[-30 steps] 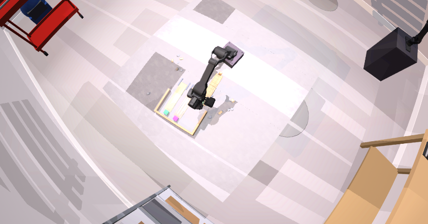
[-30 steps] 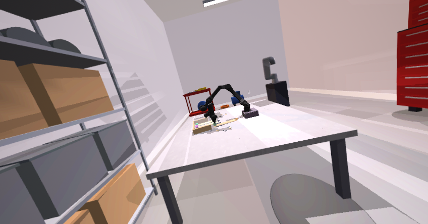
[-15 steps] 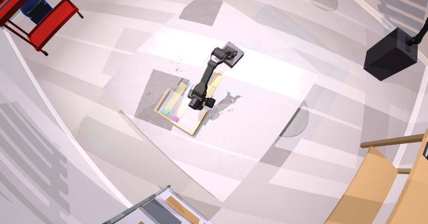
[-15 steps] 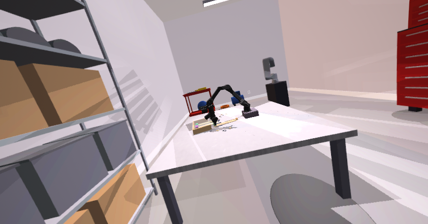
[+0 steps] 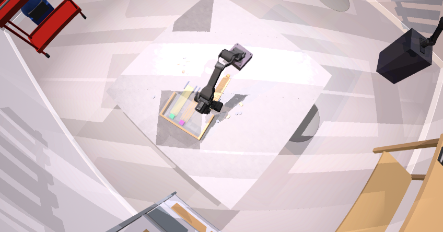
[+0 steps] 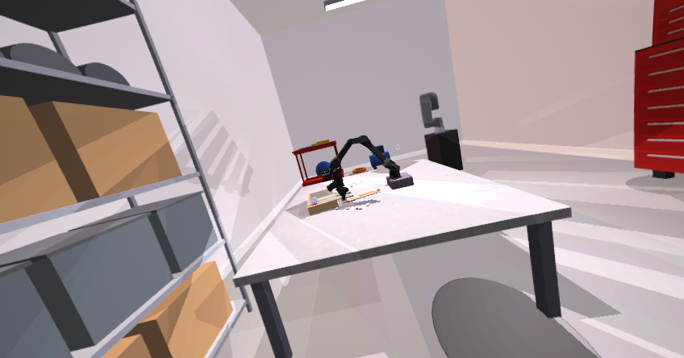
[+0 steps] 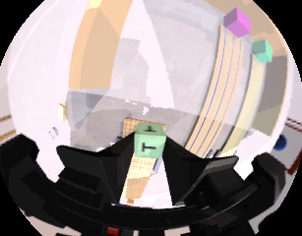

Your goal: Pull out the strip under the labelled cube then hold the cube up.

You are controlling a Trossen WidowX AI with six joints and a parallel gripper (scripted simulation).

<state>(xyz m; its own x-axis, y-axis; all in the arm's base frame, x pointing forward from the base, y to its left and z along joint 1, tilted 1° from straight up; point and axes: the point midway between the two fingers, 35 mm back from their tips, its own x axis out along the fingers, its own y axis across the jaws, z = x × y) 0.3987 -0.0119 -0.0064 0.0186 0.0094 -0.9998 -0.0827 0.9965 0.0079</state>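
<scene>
My gripper tip is now 110 mm past the tan checked strip, 10 mm to the right of it and 10 mm above it. From my gripper tip the other things lie so: labelled cube: 10 mm above.
</scene>
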